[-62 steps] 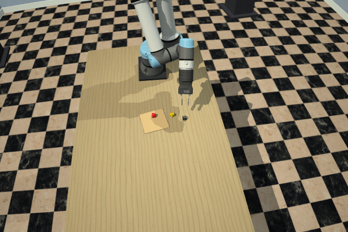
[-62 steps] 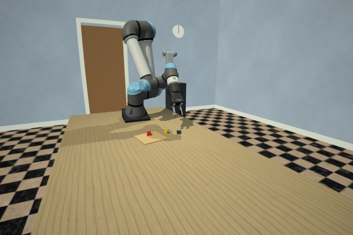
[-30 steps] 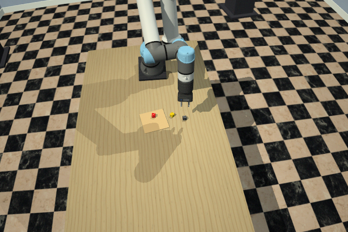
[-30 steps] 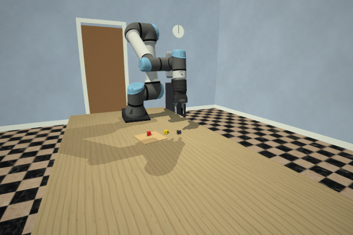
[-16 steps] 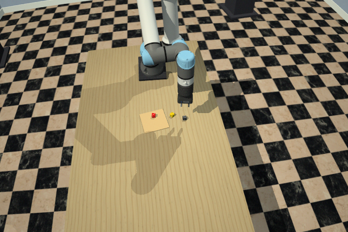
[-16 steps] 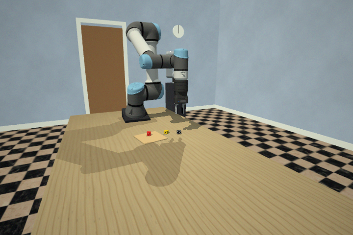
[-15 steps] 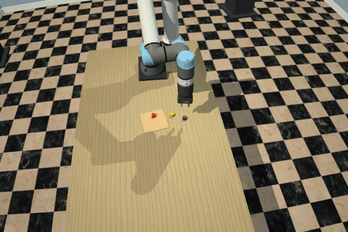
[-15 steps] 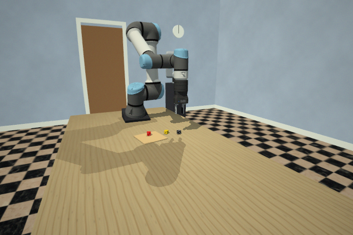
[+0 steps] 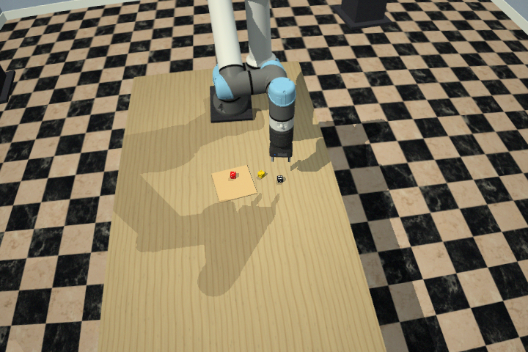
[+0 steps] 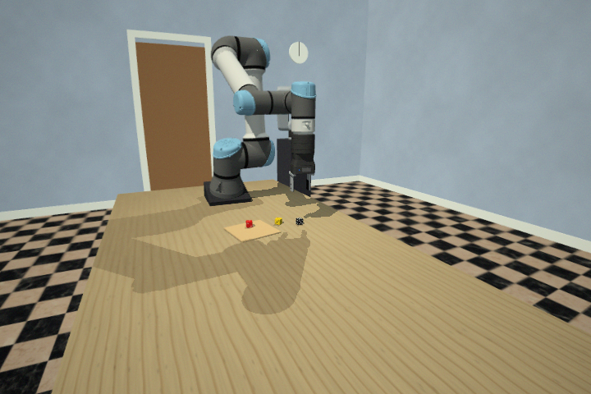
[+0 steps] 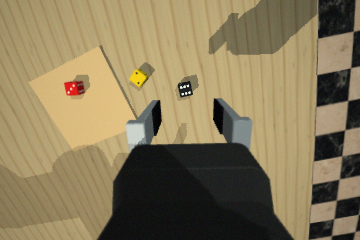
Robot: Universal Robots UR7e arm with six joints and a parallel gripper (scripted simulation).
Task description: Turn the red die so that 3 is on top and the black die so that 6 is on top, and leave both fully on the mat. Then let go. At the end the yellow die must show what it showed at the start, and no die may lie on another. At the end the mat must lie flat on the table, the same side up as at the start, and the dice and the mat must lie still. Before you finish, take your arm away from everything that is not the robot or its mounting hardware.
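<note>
Now: the black die 130 mm below my hand. From my hand the other things lie so: red die 160 mm to the right, 130 mm below, 70 mm behind; then yellow die 130 mm below, 60 mm to the right, 50 mm behind; then tan mat 170 mm to the right, 140 mm below, 40 mm behind.
</note>
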